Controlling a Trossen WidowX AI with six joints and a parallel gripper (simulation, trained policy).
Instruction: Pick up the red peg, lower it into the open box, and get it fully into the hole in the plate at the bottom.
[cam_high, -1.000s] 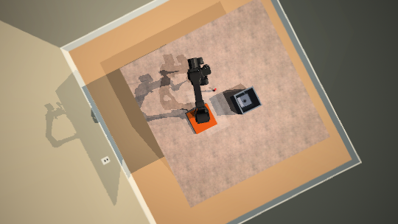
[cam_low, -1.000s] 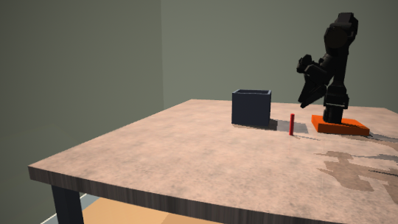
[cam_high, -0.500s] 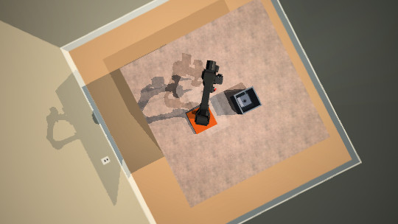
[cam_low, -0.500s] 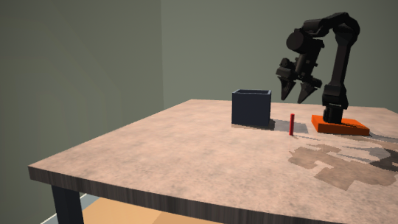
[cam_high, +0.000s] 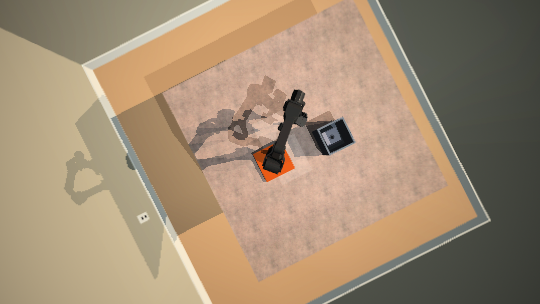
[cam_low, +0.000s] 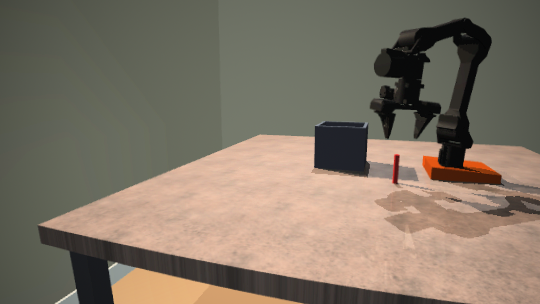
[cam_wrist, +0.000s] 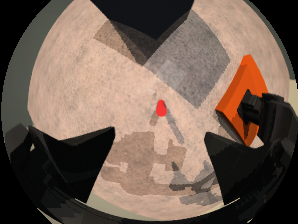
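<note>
Now: the red peg 1 cm ahead of my gripper tip, 1 cm to the right of it and 9 cm below it. The rest, counted from my gripper tip: grey plate (18 cm ahead, 19 cm to the right, 8 cm below).
</note>
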